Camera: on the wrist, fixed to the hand. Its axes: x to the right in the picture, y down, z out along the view.
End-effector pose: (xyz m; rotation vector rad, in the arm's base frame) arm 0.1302 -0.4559 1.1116 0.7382 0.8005 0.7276
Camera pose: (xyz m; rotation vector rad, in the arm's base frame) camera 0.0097 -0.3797 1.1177 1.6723 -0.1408 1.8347
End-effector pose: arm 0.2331 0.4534 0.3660 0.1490 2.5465 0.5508
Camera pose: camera 0.1726 0.4835 0.4917 2.1586 1.7084 0.5923
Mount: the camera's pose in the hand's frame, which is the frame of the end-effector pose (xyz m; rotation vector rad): -0.0013 0.0795 -0.1185 0.2603 -0.3084 1.5669
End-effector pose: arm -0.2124 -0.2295 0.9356 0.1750 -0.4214 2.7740
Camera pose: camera -0.2465 -0.2651 0.8017 -0.2140 0.1264 -1.8477
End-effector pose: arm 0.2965 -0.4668 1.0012 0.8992 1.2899 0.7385
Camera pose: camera 0.1814 -0.4131 1.0663 2.1501 0.1716 1.5137
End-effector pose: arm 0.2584 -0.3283 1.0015 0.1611 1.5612 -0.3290
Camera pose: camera 0.1700 -0.2166 0.9931 1.3531 0.7191 0.6626
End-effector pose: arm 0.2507 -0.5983 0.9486 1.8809 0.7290 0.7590
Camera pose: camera 0.1730 -0.5647 1.0635 2.5328 -1.0957 1.2256
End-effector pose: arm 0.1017 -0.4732 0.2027 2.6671 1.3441 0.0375
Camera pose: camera 0.1534 -0.5058 0.3316 2.9465 -1.0141 -0.3519
